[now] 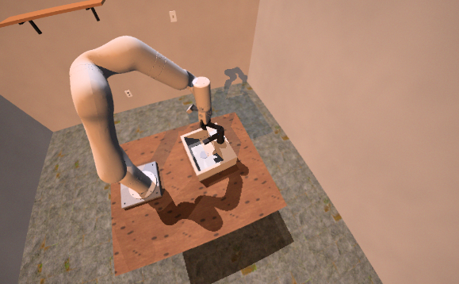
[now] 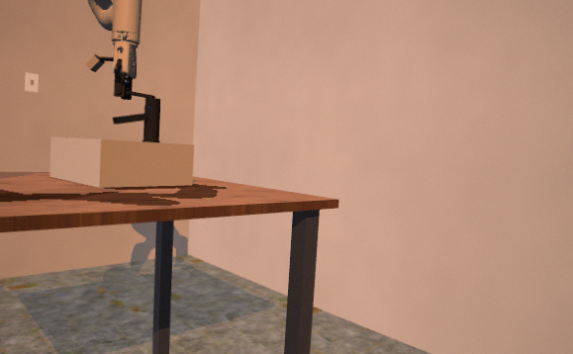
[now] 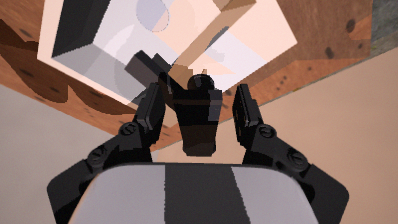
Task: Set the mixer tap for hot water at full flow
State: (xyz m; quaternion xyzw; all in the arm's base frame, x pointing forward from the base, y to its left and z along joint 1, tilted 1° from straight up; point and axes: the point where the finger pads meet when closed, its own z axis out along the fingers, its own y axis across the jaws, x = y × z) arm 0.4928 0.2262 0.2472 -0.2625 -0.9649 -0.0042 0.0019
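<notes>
My gripper is now 30 mm short of the lever and 20 mm to the left of it. From my hand the other things lie so: sink basin: 240 mm below, 80 mm to the right, 30 mm behind.
</notes>
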